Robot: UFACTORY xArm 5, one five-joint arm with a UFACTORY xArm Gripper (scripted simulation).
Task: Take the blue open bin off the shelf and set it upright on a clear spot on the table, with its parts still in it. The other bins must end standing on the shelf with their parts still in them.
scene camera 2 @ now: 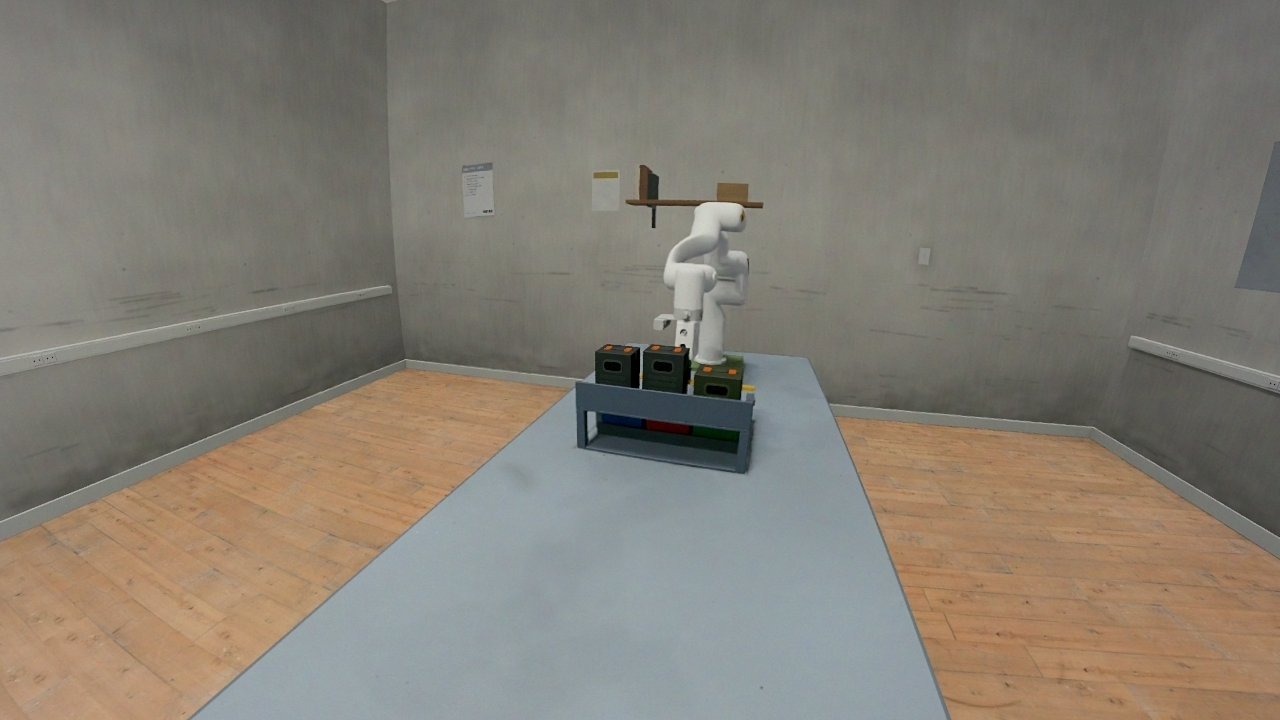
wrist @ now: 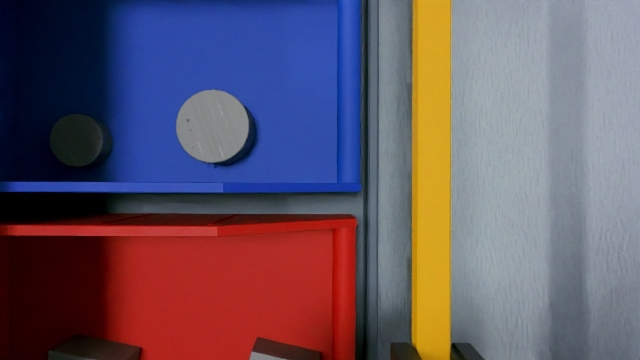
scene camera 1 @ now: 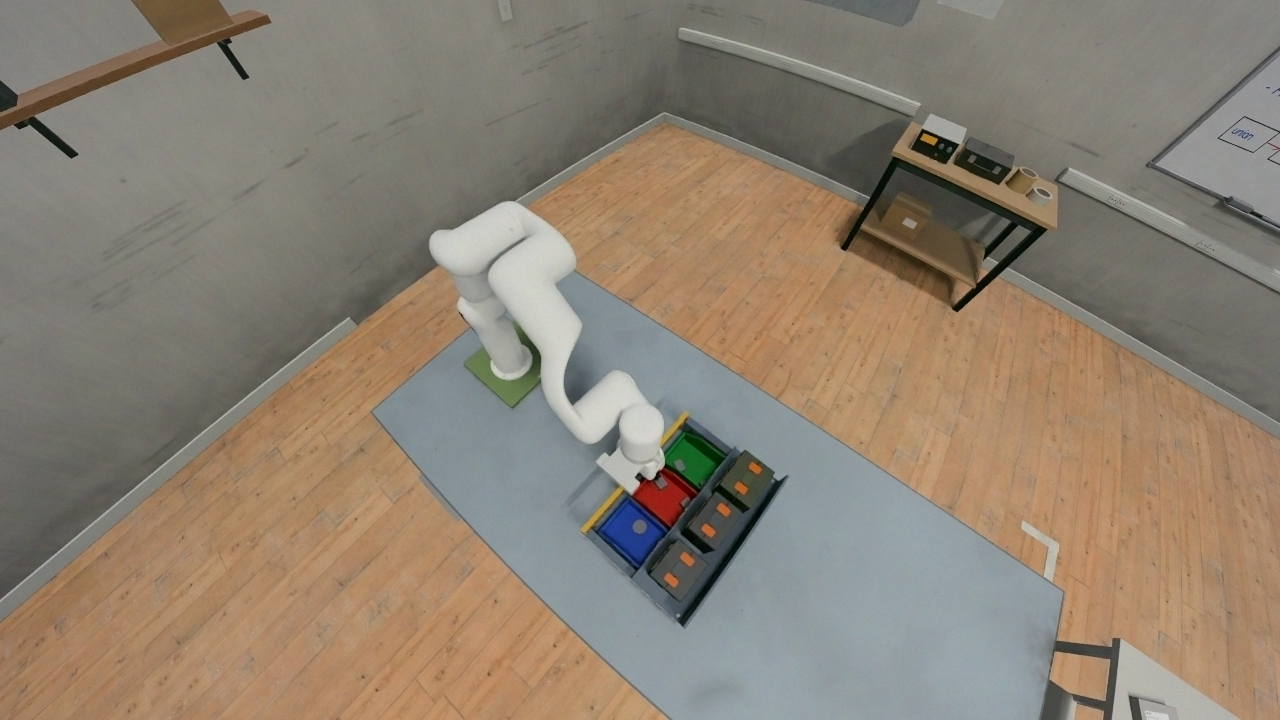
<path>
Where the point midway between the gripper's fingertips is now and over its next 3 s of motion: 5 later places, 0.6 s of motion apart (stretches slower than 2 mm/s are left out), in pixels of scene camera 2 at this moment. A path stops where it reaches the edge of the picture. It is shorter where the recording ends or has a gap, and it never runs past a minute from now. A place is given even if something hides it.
My gripper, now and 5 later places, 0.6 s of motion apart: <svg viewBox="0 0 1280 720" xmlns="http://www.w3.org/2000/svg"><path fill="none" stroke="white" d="M683 382L686 377L688 374L691 370L693 366L695 363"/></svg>
</path>
